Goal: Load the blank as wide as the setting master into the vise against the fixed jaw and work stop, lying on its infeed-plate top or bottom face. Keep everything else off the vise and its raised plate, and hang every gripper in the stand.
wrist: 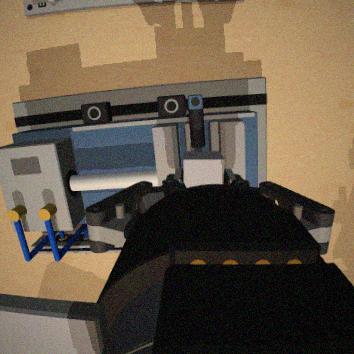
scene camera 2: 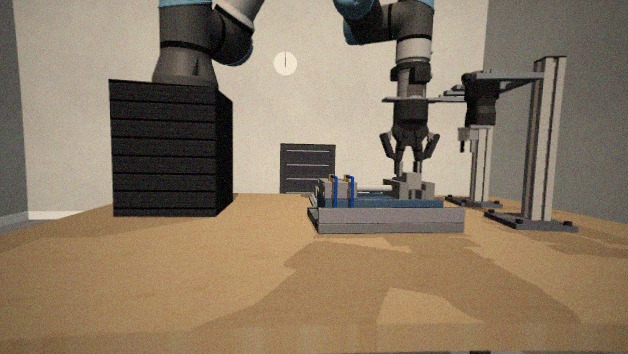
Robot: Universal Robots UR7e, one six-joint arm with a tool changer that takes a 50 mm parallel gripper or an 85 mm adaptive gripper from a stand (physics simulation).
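Where they show: hand at its tool point: [scene camera 2: 411, 93]; arm's base at its link origin: [scene camera 2: 186, 90].
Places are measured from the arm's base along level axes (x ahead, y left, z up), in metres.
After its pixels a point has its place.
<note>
My gripper [scene camera 2: 408, 171] [wrist: 203, 182] is the adaptive one. It points down over the vise and is shut on a light grey block, the blank [scene camera 2: 412, 181] {x 0.530, y -0.151, z -0.205 m} [wrist: 203, 171] {x 0.533, y -0.101, z -0.187 m}. In the wrist view the blank is between the moving jaw [wrist: 164, 145] {x 0.500, y -0.083, z -0.207 m} at left and the fixed jaw [wrist: 233, 145] {x 0.560, y -0.083, z -0.207 m} at right. The black work-stop arm [wrist: 197, 127] {x 0.529, y -0.068, z -0.207 m} reaches to its far side. The blank's top stands above the jaws; its underside is hidden, so I cannot tell if it rests down. The vise [scene camera 2: 415, 204] {x 0.531, y -0.170, z -0.253 m} [wrist: 112, 137] {x 0.443, y -0.081, z -0.243 m} sits on its raised plate [scene camera 2: 390, 220] {x 0.462, y -0.220, z -0.277 m} [wrist: 260, 87] {x 0.599, y -0.031, z -0.283 m}. The setting master cannot be made out.
The stand [scene camera 2: 552, 140] {x 0.845, y -0.137, z -0.109 m} is at the right, with the parallel gripper [scene camera 2: 481, 102] hanging from its arm. The vise's actuator block [wrist: 30, 185] {x 0.367, y -0.121, z -0.207 m} has blue hoses at left. A grey plate edge [wrist: 100, 7] {x 0.420, y 0.063, z -0.301 m} shows at the wrist view's top. A black pedestal [scene camera 2: 162, 150] {x -0.028, y -0.081, z -0.151 m} carries the arm.
</note>
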